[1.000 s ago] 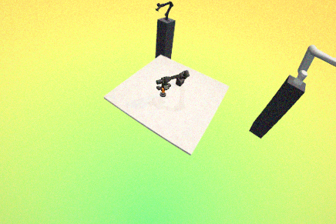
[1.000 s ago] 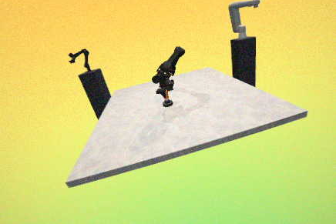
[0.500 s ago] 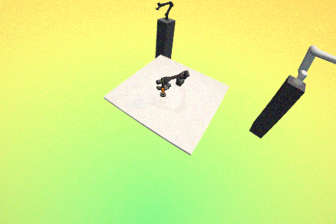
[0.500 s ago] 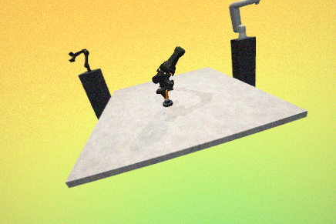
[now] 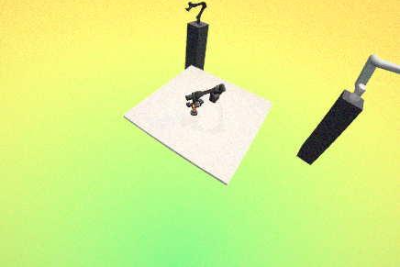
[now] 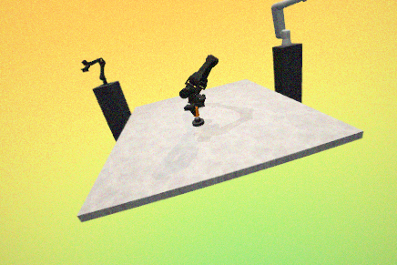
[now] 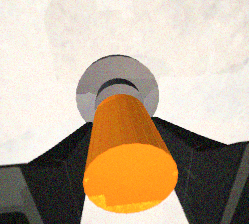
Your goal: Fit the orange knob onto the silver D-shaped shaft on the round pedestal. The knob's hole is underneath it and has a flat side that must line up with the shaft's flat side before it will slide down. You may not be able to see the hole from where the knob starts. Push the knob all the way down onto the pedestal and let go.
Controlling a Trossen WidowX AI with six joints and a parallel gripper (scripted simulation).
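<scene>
My gripper tip is 30 mm below the orange knob. Round my gripper tip: silver shaft (40 mm below).
</scene>
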